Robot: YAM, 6 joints.
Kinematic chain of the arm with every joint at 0, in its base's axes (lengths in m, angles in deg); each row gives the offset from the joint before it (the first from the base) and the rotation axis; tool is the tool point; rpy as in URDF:
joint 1: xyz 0 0 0.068 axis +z
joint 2: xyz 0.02 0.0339 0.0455 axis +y
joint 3: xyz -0.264 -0.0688 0 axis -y
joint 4: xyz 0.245 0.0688 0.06 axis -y
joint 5: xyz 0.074 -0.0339 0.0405 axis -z
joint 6: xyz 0.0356 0 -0.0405 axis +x
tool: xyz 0 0 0 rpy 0 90 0
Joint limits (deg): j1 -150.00..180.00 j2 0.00..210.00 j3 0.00..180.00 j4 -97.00..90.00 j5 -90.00..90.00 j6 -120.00..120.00
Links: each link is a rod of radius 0.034 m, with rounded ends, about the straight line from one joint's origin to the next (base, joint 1, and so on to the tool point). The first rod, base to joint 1, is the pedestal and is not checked.
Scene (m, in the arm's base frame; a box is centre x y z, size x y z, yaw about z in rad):
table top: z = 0
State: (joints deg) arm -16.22 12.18 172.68 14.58 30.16 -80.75
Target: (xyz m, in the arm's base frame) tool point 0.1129 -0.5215 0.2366
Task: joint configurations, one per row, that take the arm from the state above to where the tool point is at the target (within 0.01 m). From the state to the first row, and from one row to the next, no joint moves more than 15 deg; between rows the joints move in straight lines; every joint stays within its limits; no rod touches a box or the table.
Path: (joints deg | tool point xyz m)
1: -1.76 14.16 173.60 21.26 32.17 -80.75 | -0.5909 -0.0008 0.2067
2: 12.70 16.15 174.51 27.94 34.19 -80.75 | -0.5675 -0.1484 0.2102
3: 27.16 18.13 175.42 34.63 36.20 -80.75 | -0.5070 -0.2837 0.2137
4: 41.62 20.12 176.34 41.31 38.22 -80.75 | -0.4141 -0.3974 0.2175
5: 56.07 22.10 177.26 47.99 40.23 -80.75 | -0.2964 -0.4818 0.2215
6: 70.53 24.09 178.17 54.67 42.25 -80.75 | -0.1626 -0.5318 0.2261
7: 84.99 26.07 179.08 61.36 44.26 -80.75 | -0.0228 -0.5449 0.2311
8: 99.45 28.06 180.00 68.04 46.27 -80.75 | 0.1129 -0.5215 0.2366

